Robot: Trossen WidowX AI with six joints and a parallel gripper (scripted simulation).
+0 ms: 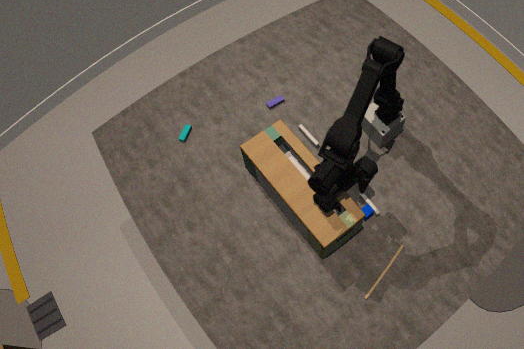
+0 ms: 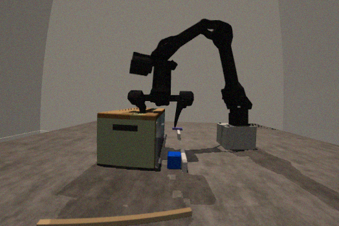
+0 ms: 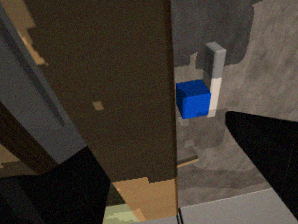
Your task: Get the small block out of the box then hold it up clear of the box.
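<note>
Now: gripper tip 40 mm past the blue block, 40 mm to the right of it and 80 mm above it. Also, from my gripper tip: box (40 mm ahead, 120 mm to the right, 30 mm below); wooden stick (20 mm ahead, 230 mm to the left, 90 mm below); purple piece (40 mm behind, 450 mm to the right, 90 mm below).
</note>
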